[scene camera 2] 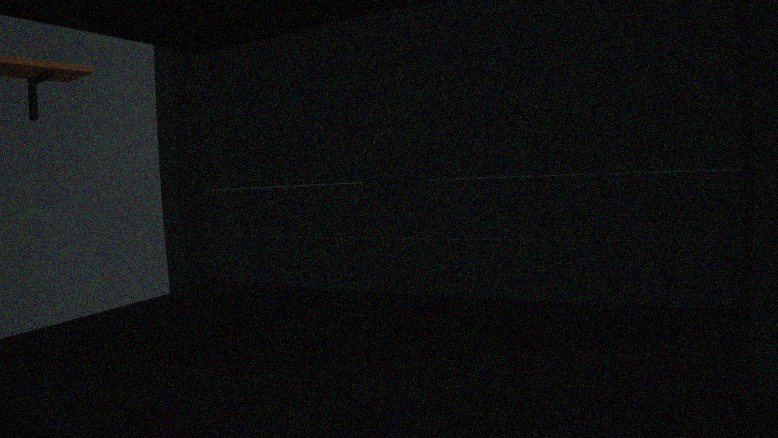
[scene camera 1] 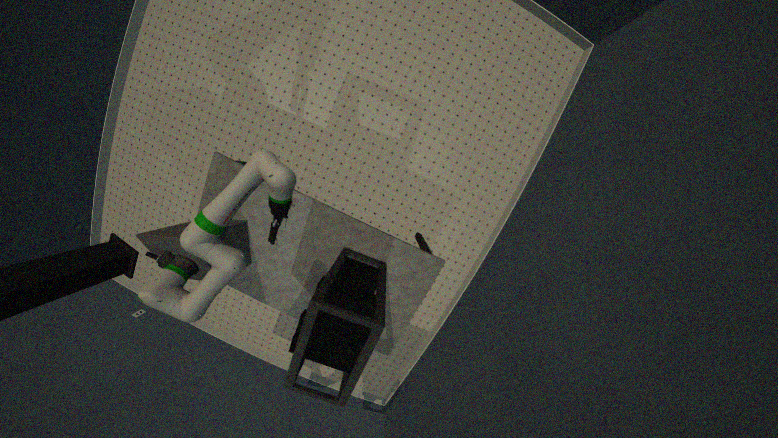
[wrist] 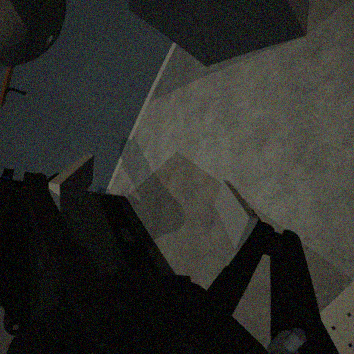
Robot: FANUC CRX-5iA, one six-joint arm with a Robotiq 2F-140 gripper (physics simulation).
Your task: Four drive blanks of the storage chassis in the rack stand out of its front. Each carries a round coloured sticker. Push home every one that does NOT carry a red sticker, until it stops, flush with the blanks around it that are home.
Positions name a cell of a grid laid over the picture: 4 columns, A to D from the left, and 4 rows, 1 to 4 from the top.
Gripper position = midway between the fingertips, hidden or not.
In view: the gripper (wrist: B3) and a dark rack (scene camera 2: D3).
The dark rack shows as well in scene camera 1 (scene camera 1: B3).
